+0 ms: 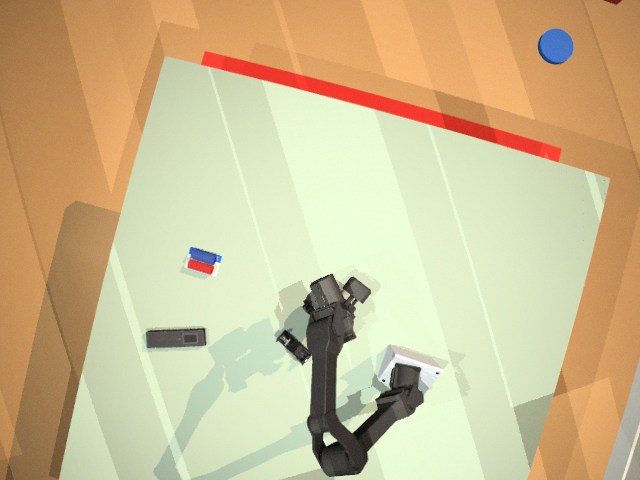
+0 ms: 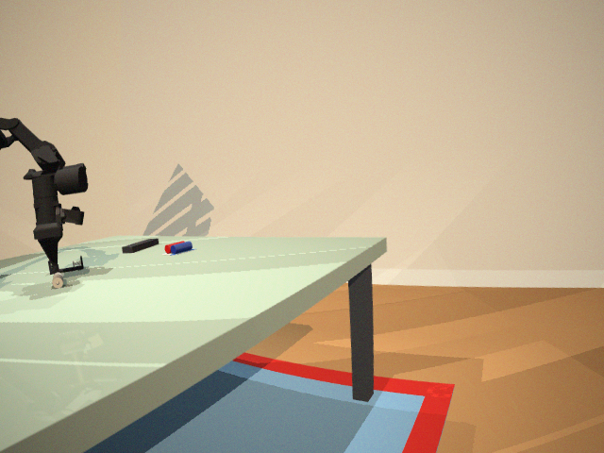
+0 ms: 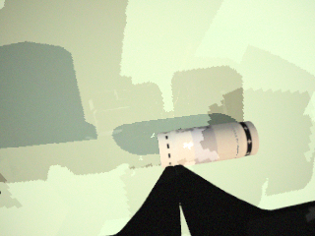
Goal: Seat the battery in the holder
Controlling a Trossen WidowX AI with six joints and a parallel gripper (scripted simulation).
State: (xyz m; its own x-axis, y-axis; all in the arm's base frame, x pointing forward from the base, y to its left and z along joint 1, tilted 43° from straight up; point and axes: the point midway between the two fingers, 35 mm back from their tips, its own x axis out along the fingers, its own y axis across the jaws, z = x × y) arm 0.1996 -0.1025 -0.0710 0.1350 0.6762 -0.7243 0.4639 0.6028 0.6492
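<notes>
Now: the white battery 30 mm below my gripper tip, 20 mm to the right of it and 10 mm behind it. Round my gripper tip: flat black bar 410 mm ahead, 160 mm to the left, 20 mm below.
</notes>
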